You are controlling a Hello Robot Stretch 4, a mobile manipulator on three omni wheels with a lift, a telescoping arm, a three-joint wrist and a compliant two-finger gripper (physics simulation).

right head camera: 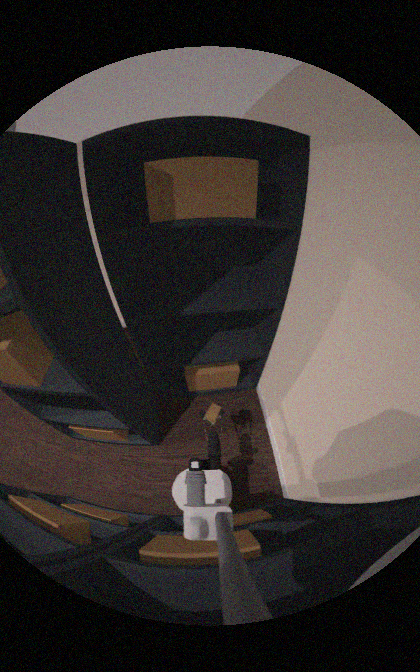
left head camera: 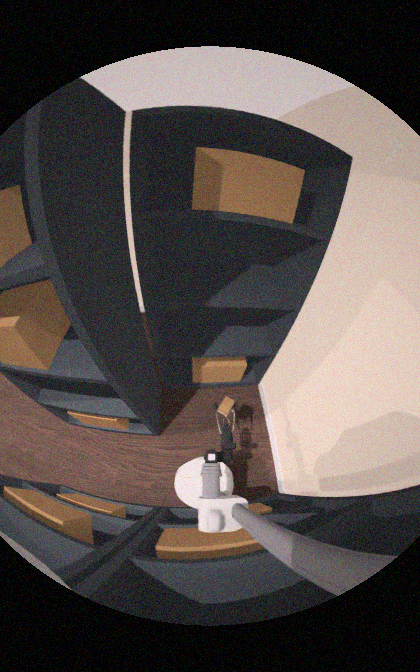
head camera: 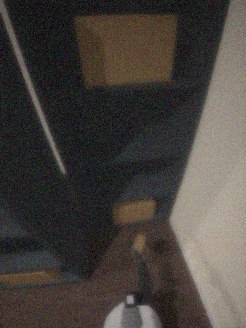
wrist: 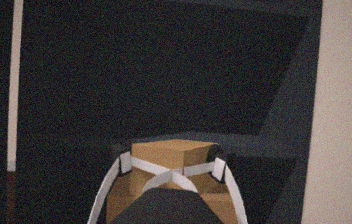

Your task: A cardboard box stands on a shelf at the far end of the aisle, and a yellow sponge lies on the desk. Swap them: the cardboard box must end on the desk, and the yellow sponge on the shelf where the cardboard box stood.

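Places are measured from the robot's base along level axes (x back, y up, z left), in centimetres.
Where they show: gripper, fingertip midpoint: (left head camera: 224, 402) (head camera: 138, 239).
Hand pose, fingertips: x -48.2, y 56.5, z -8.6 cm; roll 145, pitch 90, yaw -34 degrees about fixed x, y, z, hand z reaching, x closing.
Note:
After its pixels a point has its place.
A small cardboard box (head camera: 139, 242) @[x -45.5, y 58.2, z -8.8 cm] (left head camera: 226, 406) @[x -44.8, y 58.2, z -9.3 cm] (right head camera: 212, 413) (wrist: 155, 152) @[x -42.4, y 57.9, z -7.0 cm] is held between the fingers of my gripper (head camera: 138, 249) (left head camera: 226, 414) (right head camera: 212, 419) (wrist: 172, 153) @[x -48.2, y 56.5, z -8.6 cm]. The gripper is shut on it, and the box looks slightly turned. The arm is drawn in, and the held box is in front of the dark shelf unit (left head camera: 280, 285) @[x -111.7, y 96.3, z -44.9 cm] (right head camera: 240, 290), apart from its shelves in the head views. The box's lower part is hidden by the gripper in the wrist view. The yellow sponge and the desk do not show in these views.
A large carton (head camera: 135, 47) @[x -88.9, y 157.2, z -11.1 cm] (left head camera: 255, 185) @[x -88.8, y 155.3, z -9.9 cm] (right head camera: 215, 190) stands on an upper shelf. Another carton (head camera: 135, 212) @[x -89.0, y 23.7, z -12.1 cm] (left head camera: 220, 371) @[x -89.0, y 23.2, z -12.0 cm] (right head camera: 213, 377) is on the bottom shelf beyond the gripper. A pale wall (head camera: 215, 175) @[x -64.2, y 95.4, z -56.4 cm] (left head camera: 350, 300) @[x -63.0, y 122.8, z -56.4 cm] (right head camera: 345, 310) bounds the right side. More shelves with cartons stand left and behind.

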